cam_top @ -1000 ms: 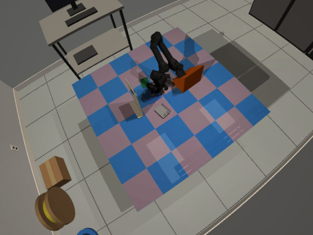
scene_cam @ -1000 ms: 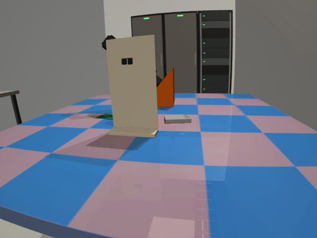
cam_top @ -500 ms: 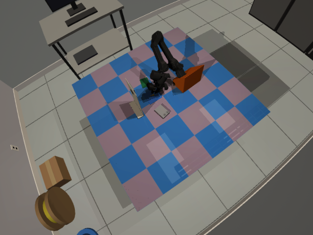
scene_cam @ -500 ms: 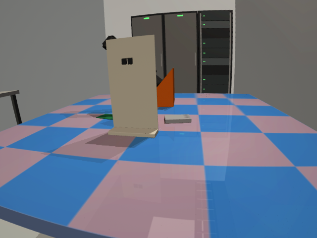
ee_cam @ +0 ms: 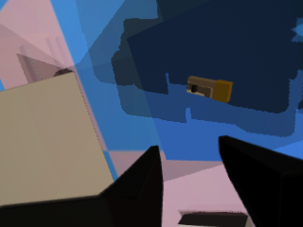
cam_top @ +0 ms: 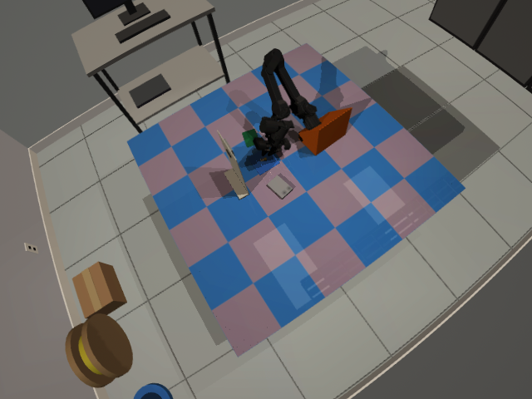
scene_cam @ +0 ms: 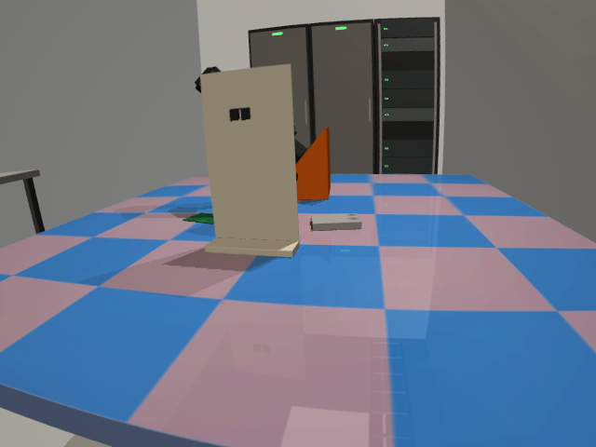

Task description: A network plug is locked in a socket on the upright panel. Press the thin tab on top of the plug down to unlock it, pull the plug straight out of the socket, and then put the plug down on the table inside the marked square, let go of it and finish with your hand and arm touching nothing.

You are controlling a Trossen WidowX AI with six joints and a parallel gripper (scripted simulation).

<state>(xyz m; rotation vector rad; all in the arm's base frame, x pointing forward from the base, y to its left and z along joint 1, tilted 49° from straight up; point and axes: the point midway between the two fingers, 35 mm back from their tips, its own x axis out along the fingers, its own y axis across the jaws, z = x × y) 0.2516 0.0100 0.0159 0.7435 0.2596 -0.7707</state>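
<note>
Right now the network plug is 10 mm ahead of my gripper tip, 20 mm to the right of it and 50 mm below it. From my gripper tip the other things lie so: flat grey slab 10 mm ahead, 160 mm to the left, 50 mm below; upright panel 170 mm ahead, 30 mm to the left, 90 mm above; green square 10 mm ahead, 180 mm to the right, 60 mm below.
</note>
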